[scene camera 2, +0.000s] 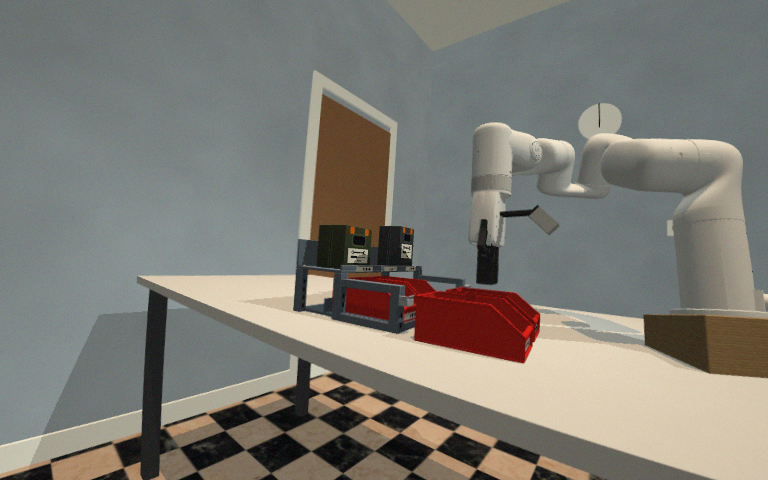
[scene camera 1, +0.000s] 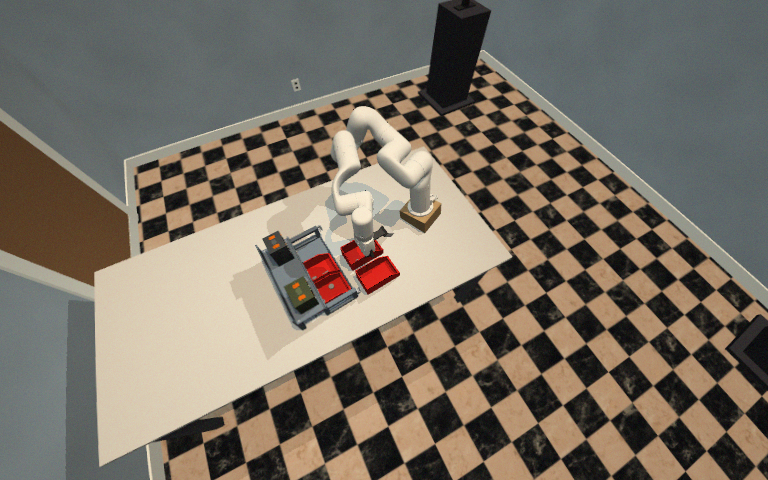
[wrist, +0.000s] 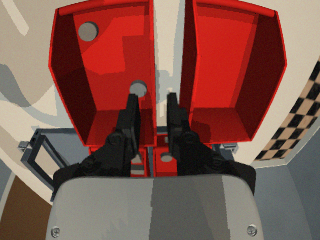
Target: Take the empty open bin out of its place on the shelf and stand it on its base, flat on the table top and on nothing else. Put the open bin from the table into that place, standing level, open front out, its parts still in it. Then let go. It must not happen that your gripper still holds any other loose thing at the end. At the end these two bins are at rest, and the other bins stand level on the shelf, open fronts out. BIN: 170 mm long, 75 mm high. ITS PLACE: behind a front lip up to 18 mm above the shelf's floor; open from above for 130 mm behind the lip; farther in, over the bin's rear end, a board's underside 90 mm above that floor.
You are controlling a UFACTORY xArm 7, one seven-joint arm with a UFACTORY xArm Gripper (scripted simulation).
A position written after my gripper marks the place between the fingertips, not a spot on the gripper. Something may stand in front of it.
Observation:
In view: my gripper (scene camera 2: 487,283), a green box (scene camera 2: 338,245) and a black box (scene camera 2: 395,248).
My gripper shows as well in the wrist view (wrist: 152,106).

